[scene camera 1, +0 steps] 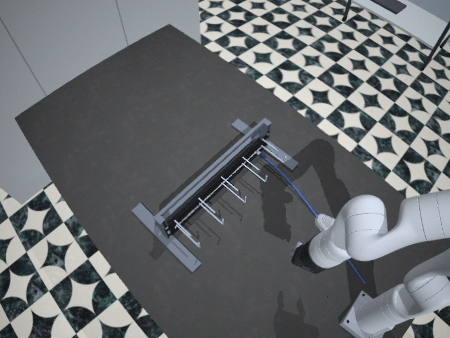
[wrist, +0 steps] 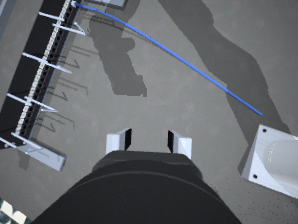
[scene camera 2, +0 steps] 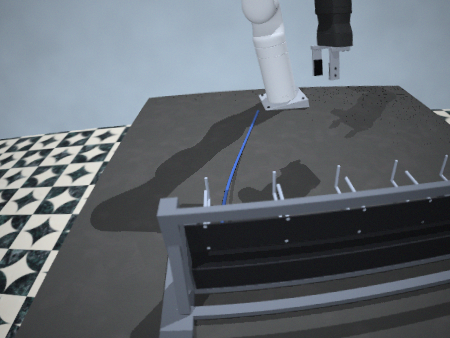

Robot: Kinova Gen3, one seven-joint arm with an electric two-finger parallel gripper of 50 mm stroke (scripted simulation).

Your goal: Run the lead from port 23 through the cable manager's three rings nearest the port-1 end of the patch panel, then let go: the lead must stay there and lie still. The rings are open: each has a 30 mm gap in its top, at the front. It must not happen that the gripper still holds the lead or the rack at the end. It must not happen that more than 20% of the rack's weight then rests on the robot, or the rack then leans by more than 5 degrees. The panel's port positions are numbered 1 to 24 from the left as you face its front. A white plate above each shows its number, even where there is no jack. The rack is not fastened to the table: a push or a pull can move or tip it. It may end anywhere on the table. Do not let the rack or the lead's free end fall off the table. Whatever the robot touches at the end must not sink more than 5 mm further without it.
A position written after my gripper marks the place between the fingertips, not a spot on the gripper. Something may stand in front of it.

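Observation:
There's a grey rack [scene camera 2: 264, 253] that I can see, and scene camera 1 [scene camera 1: 261, 131] gives me the rack too. My gripper [scene camera 2: 325, 77] is visible as well, and you'd also find it in the wrist view [wrist: 149, 137].

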